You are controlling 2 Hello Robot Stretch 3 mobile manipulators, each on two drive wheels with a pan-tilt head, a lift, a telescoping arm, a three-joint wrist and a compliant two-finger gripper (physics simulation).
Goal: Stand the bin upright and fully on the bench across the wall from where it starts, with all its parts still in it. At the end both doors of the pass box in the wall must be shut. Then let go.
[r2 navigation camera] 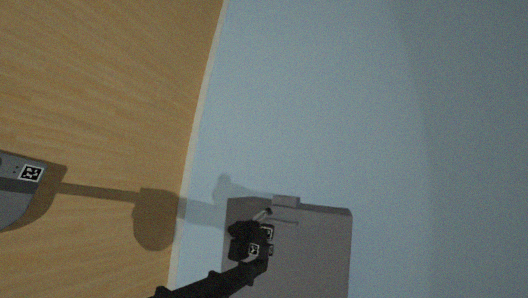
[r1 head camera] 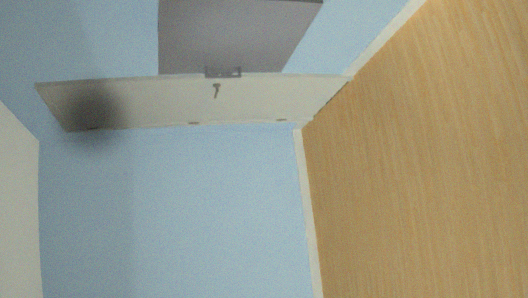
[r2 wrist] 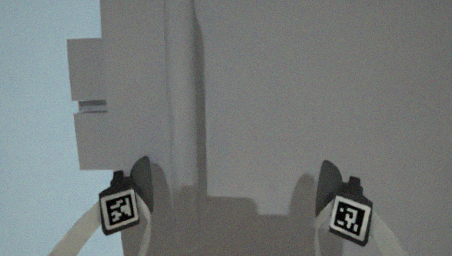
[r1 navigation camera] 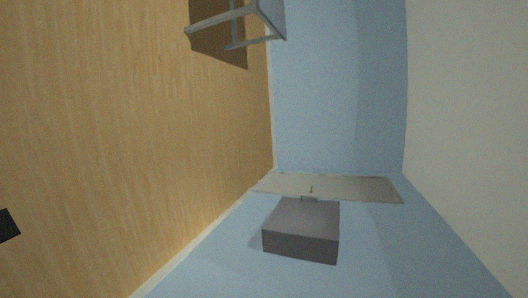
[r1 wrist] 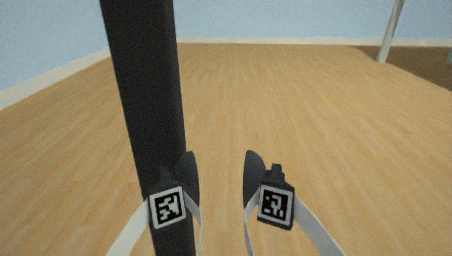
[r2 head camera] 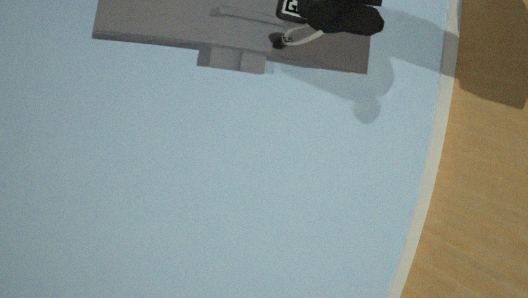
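Observation:
The grey pass box (r1 head camera: 230,40) (r1 navigation camera: 305,217) juts from the blue wall, with a small bracket at one edge. On r2's side, its grey door panel (r2 head camera: 150,20) (r2 navigation camera: 315,255) (r2 wrist: 325,90) carries a bar handle (r2 head camera: 250,16) (r2 navigation camera: 285,221) (r2 wrist: 182,90); whether it is fully shut I cannot tell. My r2 gripper (r2 wrist: 234,186) is open and empty, facing the panel, with the bar between its fingers' lines. One r2 fingertip (r2 head camera: 277,40) (r2 navigation camera: 268,211) is close to the handle's end. My r1 gripper (r1 wrist: 221,180) is partly open and empty over the floor. The bin does not show.
A grey bench (r1 navigation camera: 272,17) with legs stands by the wall in the r1 navigation view. A white room door (r1 head camera: 165,102) (r1 navigation camera: 350,189) is near the pass box. A dark post (r1 wrist: 150,90) rises beside r1's fingers. A grey robot base (r2 navigation camera: 17,192) shows at left.

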